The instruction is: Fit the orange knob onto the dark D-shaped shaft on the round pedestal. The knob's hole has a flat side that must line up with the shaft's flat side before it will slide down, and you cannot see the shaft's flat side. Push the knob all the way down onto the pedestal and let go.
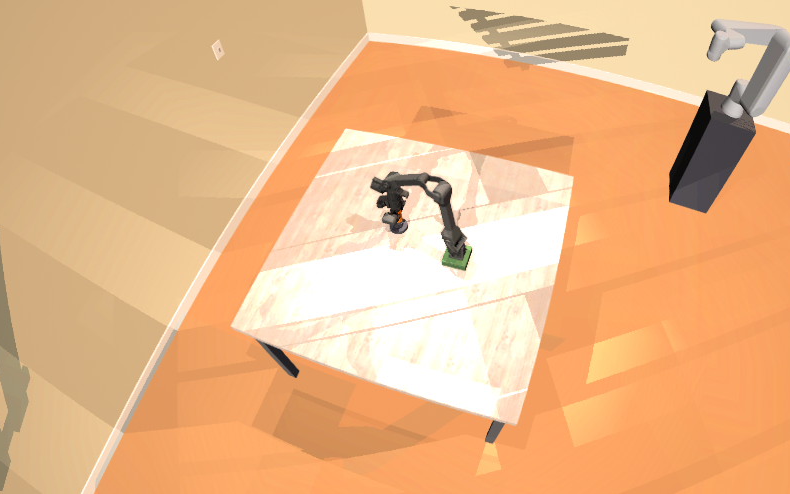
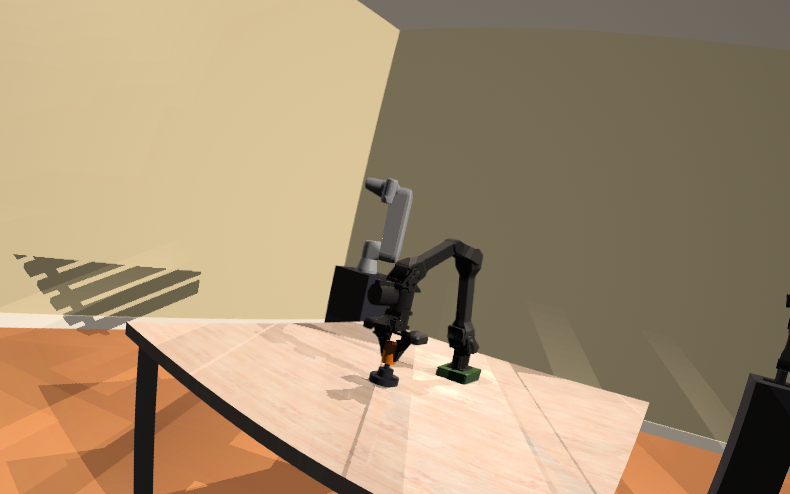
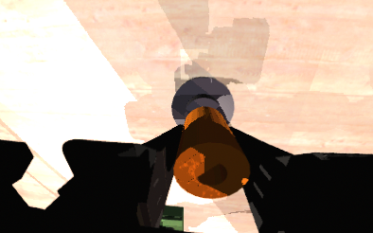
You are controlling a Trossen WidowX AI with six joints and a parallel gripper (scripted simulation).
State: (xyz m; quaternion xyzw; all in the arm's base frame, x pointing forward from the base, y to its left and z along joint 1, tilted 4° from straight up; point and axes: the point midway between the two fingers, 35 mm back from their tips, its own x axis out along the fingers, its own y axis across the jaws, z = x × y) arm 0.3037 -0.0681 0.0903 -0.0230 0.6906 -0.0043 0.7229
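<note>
The orange knob is 20 mm above my gripper tip. The rest, counted from my gripper tip: pedestal: 40 mm below.
</note>
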